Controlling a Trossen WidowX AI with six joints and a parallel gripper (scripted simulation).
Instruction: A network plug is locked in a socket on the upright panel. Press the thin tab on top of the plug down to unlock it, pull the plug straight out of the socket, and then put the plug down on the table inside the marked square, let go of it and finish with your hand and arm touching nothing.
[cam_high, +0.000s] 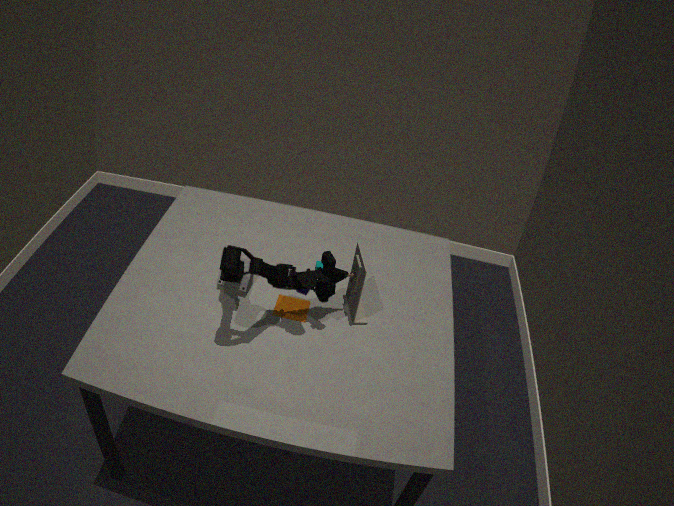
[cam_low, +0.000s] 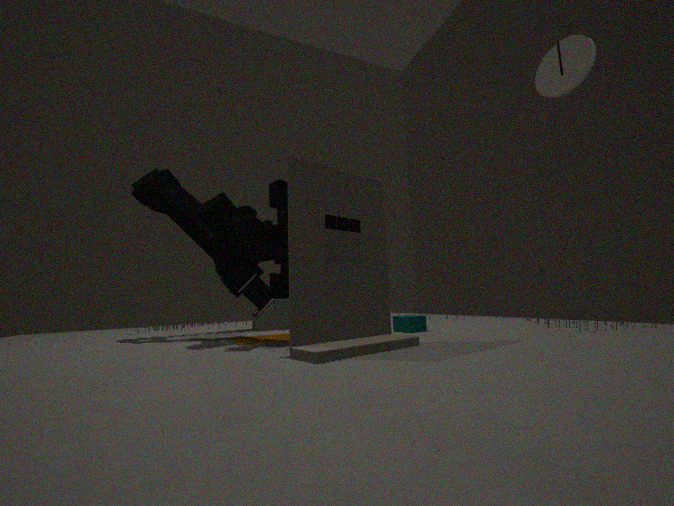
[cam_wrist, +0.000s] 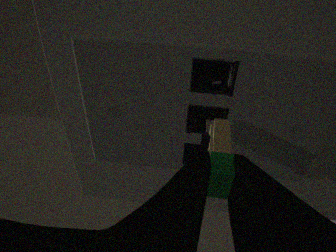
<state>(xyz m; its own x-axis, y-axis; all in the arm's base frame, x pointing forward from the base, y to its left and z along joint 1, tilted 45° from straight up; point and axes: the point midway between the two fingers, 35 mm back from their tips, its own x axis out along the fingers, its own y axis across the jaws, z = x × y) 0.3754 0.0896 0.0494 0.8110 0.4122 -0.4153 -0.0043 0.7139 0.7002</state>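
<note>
The orange marked square is 17 cm behind my gripper tip, 7 cm to the right of it and 16 cm below it. From my gripper tip the other things lie so: upright panel 4 cm ahead, 1 cm to the left, 5 cm below; purple block 15 cm behind, 5 cm to the left, 15 cm below; network plug right at my gripper tip.
</note>
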